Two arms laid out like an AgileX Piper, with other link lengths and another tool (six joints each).
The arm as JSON. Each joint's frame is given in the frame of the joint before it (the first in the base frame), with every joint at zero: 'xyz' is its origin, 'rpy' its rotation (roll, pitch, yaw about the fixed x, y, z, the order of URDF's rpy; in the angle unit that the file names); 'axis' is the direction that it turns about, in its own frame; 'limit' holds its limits. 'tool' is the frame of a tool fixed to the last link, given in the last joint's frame.
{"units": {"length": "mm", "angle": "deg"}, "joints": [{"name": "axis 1", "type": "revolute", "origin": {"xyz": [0.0, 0.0, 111.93], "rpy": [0.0, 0.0, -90.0]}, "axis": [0.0, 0.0, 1.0], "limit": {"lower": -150.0, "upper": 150.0}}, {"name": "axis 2", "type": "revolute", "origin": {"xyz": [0.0, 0.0, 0.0], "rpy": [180.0, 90.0, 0.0]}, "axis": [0.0, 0.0, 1.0], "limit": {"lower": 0.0, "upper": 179.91}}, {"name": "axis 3", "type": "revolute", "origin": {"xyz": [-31.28, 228.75, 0.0], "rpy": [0.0, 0.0, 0.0]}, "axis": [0.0, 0.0, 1.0], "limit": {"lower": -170.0, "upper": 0.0}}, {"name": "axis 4", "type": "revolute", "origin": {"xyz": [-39.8, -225.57, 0.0], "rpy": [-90.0, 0.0, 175.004]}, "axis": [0.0, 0.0, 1.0], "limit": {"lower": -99.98, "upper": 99.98}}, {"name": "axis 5", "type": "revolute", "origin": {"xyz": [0.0, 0.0, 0.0], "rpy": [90.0, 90.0, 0.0]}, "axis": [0.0, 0.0, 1.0], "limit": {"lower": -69.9, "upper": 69.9}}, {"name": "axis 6", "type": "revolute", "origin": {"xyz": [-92.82, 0.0, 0.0], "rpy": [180.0, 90.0, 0.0]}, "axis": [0.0, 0.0, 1.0], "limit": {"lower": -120.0, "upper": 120.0}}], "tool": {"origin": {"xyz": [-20.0, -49.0, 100.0], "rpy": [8.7, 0.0, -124.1]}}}
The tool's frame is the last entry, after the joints.
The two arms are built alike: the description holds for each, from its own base.
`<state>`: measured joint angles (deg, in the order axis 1, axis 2, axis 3, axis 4, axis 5, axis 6); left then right.
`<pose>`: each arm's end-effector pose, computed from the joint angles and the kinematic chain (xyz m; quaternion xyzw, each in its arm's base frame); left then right.
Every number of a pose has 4 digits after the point. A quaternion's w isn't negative.
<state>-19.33 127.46 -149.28 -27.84 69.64 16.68 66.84 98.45 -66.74 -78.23 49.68 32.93</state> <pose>0.4750 -0.2422 0.3175 0.9132 -0.0061 0.2942 0.2819 0.2684 0.3400 0.1629 0.4723 0.7451 0.3068 0.3573</pose>
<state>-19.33 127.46 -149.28 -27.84 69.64 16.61 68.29 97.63 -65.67 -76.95 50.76 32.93</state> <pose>0.4750 -0.2422 0.3175 0.9132 -0.0055 0.2939 0.2821 0.2594 0.3389 0.1604 0.4743 0.7478 0.3020 0.3531</pose>
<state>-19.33 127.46 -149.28 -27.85 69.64 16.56 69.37 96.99 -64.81 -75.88 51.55 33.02</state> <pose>0.4750 -0.2422 0.3175 0.9132 -0.0052 0.2937 0.2823 0.2527 0.3377 0.1582 0.4768 0.7497 0.2981 0.3490</pose>
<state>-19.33 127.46 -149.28 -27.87 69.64 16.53 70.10 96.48 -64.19 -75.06 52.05 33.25</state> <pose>0.4750 -0.2422 0.3175 0.9132 -0.0050 0.2935 0.2825 0.2480 0.3366 0.1569 0.4800 0.7503 0.2961 0.3449</pose>
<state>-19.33 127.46 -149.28 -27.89 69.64 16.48 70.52 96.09 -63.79 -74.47 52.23 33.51</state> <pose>0.4750 -0.2422 0.3175 0.9132 -0.0046 0.2933 0.2828 0.2451 0.3360 0.1564 0.4830 0.7504 0.2958 0.3408</pose>
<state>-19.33 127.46 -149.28 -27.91 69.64 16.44 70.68 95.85 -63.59 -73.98 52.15 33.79</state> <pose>0.4750 -0.2422 0.3175 0.9132 -0.0043 0.2931 0.2831 0.2435 0.3358 0.1561 0.4864 0.7501 0.2964 0.3361</pose>
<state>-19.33 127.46 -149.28 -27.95 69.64 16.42 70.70 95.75 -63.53 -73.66 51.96 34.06</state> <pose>0.4749 -0.2423 0.3175 0.9132 -0.0042 0.2929 0.2834 0.2429 0.3360 0.1561 0.4893 0.7496 0.2975 0.3321</pose>
